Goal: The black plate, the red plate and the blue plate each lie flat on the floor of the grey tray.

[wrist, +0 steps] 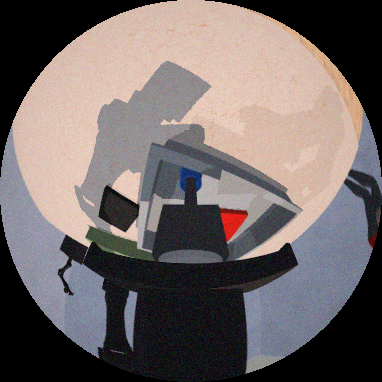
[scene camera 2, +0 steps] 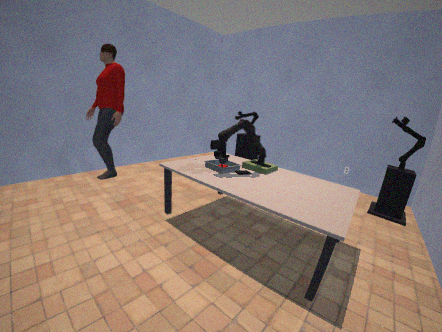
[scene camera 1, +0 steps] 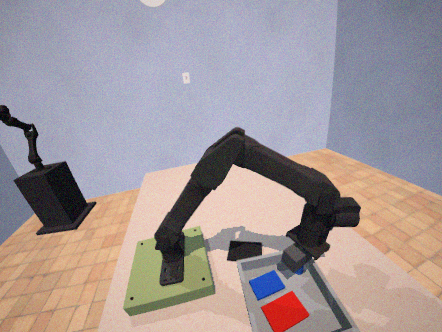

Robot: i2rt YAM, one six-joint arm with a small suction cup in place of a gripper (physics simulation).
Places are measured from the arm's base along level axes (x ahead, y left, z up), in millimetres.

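Pixels of known places: end effector, tool point: (wrist: 190,171) (scene camera 2: 221,171) (scene camera 1: 297,271); arm's base, origin of the base link: (scene camera 2: 260,164) (scene camera 1: 173,256).
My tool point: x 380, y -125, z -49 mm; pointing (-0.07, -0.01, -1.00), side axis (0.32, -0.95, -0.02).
Observation:
Ahead of a thing's pixels: the offset from my tool point to its top centre. Level surfaces: height alone.
The grey tray {dz +51, dx -75, dy -69 mm} (scene camera 1: 255,263) (scene camera 2: 234,170) (wrist: 245,175) stands on the table. The blue plate {dz +14, dx -111, dy -16 mm} (scene camera 1: 267,285) lies flat on its floor; it is hidden behind the arm in the wrist view. The red plate {dz +14, dx -94, dy -98 mm} (scene camera 1: 285,311) (wrist: 232,222) lies flat on the tray floor beside it. The black plate {dz +10, dx -138, dy +118 mm} (scene camera 1: 244,251) (scene camera 2: 243,172) (wrist: 118,209) lies flat on the table outside the tray, between the tray and the green base. My gripper (scene camera 1: 300,271) (wrist: 190,180), a blue suction cup, is open and holds no plate. It points down inside the tray, near a wall, apart from both plates.
The green base board (scene camera 1: 145,280) (wrist: 115,242) carries the arm on the table {dz +1 mm} (scene camera 2: 300,200). The arm's shadow falls across the table by the black plate. A person in red (scene camera 2: 110,87) stands beyond the table. Another arm on a black pedestal (scene camera 1: 52,197) stands off the table.

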